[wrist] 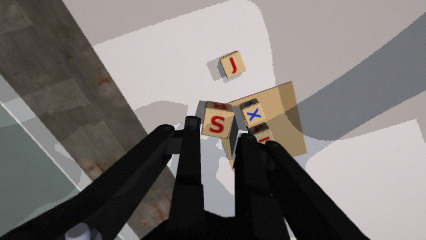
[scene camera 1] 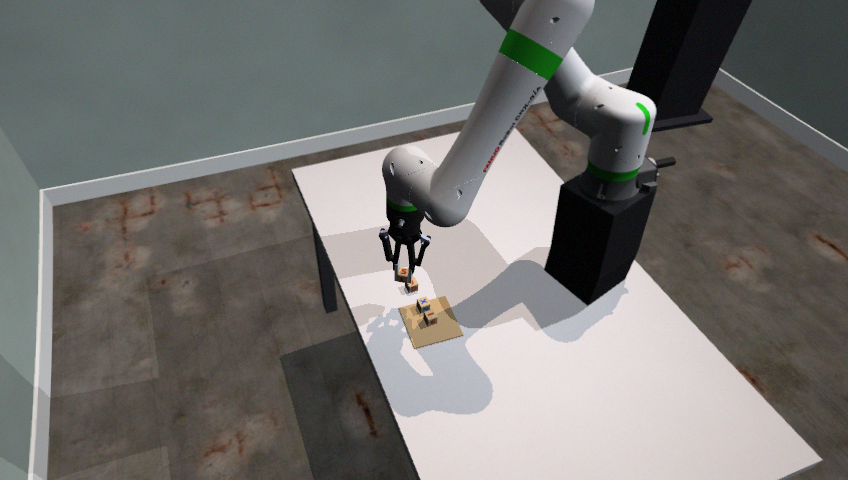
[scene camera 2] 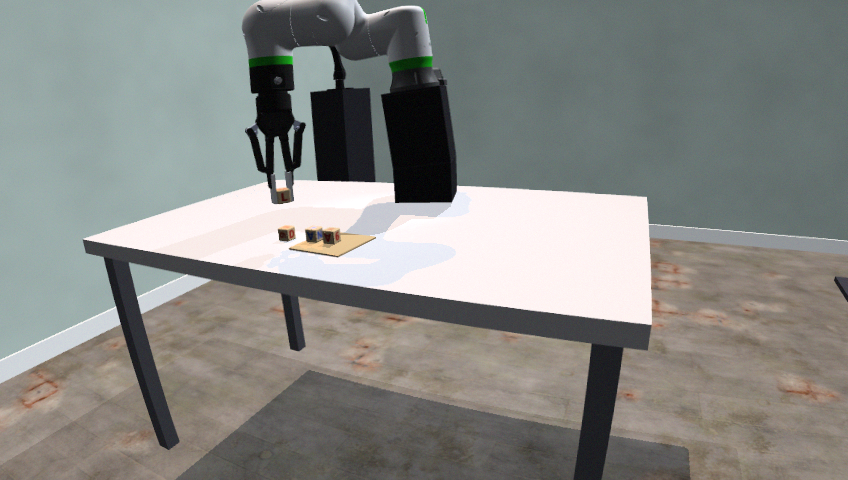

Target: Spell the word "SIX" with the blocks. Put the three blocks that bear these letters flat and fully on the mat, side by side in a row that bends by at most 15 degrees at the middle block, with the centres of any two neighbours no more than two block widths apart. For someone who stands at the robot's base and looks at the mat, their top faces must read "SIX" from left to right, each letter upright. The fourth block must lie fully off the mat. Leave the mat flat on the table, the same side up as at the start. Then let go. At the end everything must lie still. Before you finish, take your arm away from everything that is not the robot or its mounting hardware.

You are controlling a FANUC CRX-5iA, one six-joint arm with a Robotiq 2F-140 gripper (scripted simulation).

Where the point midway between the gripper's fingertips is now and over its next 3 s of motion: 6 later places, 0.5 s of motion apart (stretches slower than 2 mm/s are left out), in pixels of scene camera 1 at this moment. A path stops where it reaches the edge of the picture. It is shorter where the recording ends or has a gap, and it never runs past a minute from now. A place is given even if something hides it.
My gripper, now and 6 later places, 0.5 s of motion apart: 403,278; 409,285; 416,292; 423,298; 431,305; 439,311; 440,312
